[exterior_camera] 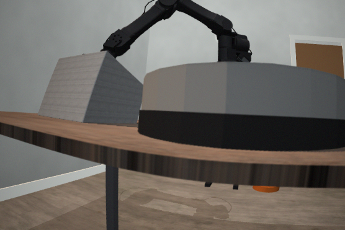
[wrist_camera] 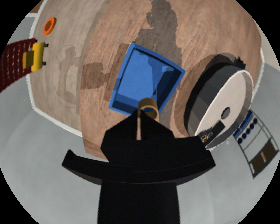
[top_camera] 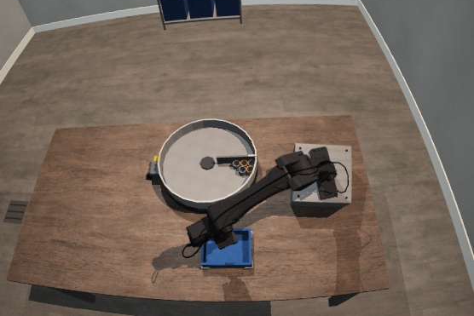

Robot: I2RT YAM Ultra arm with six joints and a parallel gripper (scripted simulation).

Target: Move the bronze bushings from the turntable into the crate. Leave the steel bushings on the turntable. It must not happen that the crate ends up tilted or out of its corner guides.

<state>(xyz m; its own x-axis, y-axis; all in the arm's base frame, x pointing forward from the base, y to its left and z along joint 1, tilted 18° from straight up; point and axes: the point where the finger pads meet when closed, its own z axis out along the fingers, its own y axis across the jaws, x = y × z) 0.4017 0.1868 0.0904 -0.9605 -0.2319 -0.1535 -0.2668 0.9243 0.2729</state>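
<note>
Right now the blue crate is 1 cm to the right of my hand and 13 cm below it. From my hand the other things lie so: grey turntable: 4 cm ahead, 40 cm to the right, 11 cm below.
</note>
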